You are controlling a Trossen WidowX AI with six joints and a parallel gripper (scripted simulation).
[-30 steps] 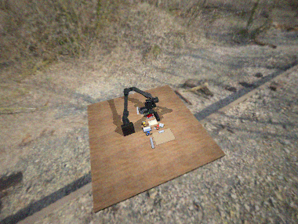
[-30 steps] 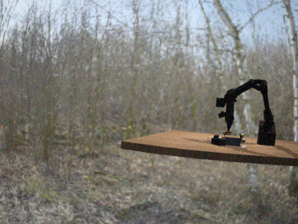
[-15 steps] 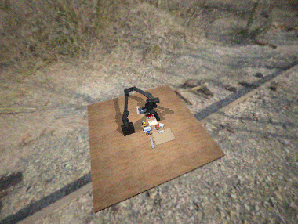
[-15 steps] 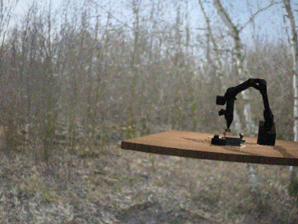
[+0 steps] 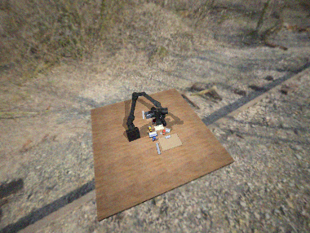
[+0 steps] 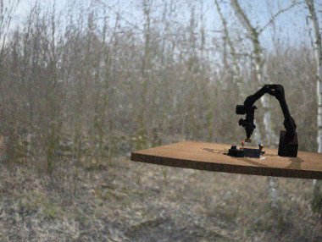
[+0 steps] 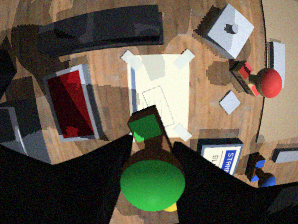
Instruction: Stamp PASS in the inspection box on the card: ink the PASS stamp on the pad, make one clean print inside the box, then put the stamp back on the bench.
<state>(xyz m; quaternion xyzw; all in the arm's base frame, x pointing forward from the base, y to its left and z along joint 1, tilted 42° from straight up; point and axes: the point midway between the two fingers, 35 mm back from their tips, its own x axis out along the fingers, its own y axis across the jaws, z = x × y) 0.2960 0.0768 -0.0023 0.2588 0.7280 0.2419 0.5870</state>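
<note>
The card is 100 mm below my gripper tip, 10 mm to the right of it and 10 mm ahead of it. The rest, counted from my gripper tip: long black block 80 mm below, 80 mm ahead, 70 mm to the left; then green-knobbed stamp right at my gripper tip; then red ink pad 100 mm to the left, 90 mm below.
</note>
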